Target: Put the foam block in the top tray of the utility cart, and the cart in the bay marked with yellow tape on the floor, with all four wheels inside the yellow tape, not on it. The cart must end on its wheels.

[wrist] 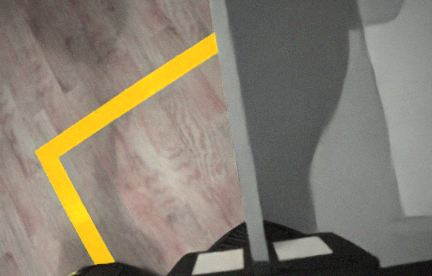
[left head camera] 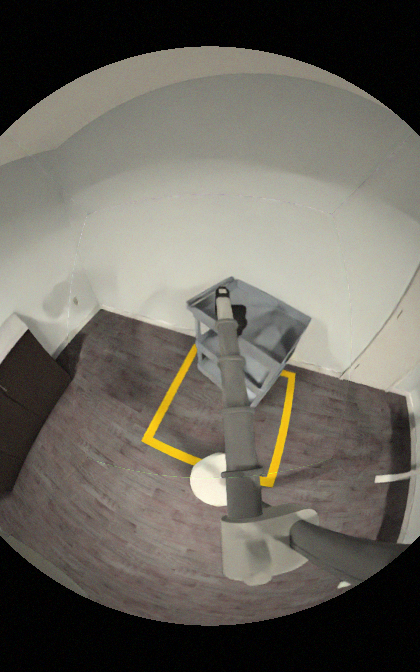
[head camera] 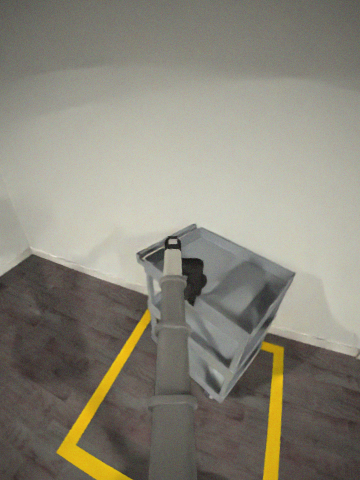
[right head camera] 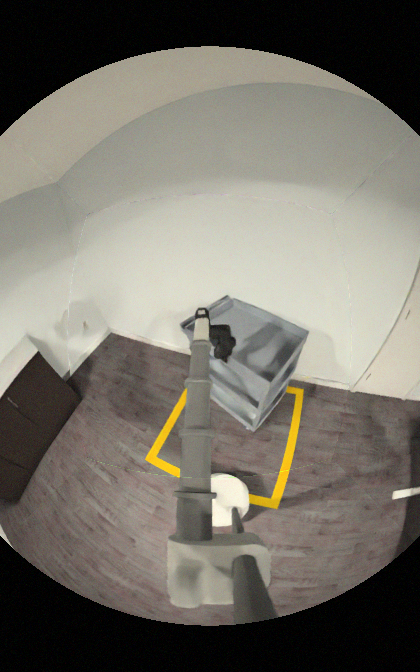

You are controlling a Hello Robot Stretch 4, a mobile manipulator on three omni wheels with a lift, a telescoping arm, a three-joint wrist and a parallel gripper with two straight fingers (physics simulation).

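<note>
The grey utility cart (head camera: 215, 327) (right head camera: 235, 382) stands turned at an angle at the wall end of the yellow tape bay (head camera: 107, 382) (left head camera: 170, 400) (right head camera: 167, 430) (wrist: 130, 100). One lower corner shows over the floor between the tape lines; most of the wheels are hidden. My gripper (head camera: 191, 300) (right head camera: 224, 357) (wrist: 254, 239) is at the near long side of the cart's top tray. It is shut on the tray's thin rim (wrist: 235, 125), one finger on each side. The foam block does not show in any view. Part of the tray is hidden behind my arm and wrist.
My telescoping arm (head camera: 172, 350) (left head camera: 240, 435) (right head camera: 196, 450) reaches across the bay. The pale wall (head camera: 200, 165) is close behind the cart. A dark cabinet (left head camera: 30, 395) (right head camera: 40, 420) stands at the left. A white round part (left head camera: 209, 480) (right head camera: 230, 500) covers some of the near tape.
</note>
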